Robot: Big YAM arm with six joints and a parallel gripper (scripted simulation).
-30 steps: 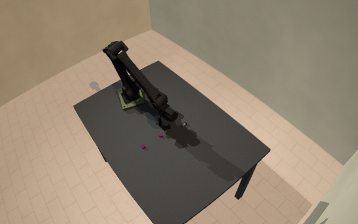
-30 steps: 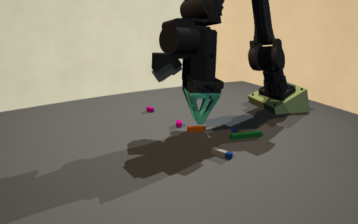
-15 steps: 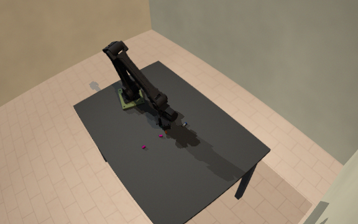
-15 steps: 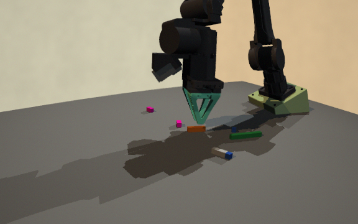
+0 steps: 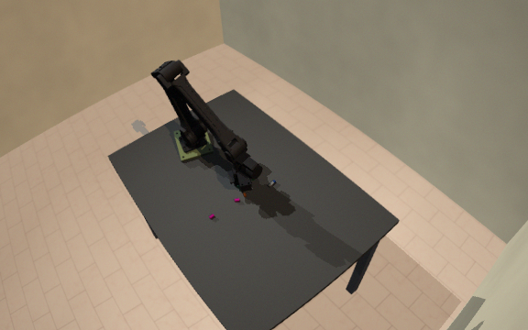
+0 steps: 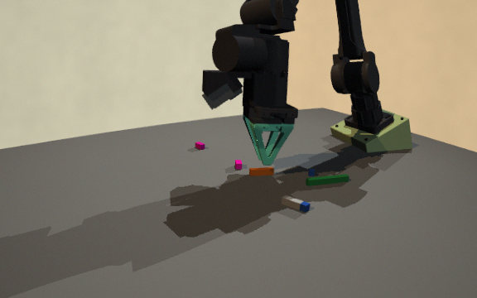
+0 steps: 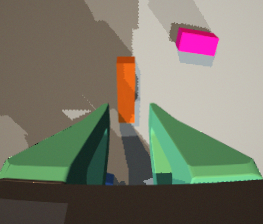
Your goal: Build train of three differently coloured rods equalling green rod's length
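The orange rod lies 20 mm below my hand and 10 mm ahead of it. From my hand the other things lie so: grey rod: 120 mm to the left, 20 mm below, 20 mm ahead; then magenta rod: 40 mm to the right, 30 mm ahead, 20 mm below; then green rod: 80 mm to the left, 80 mm behind, 20 mm below.
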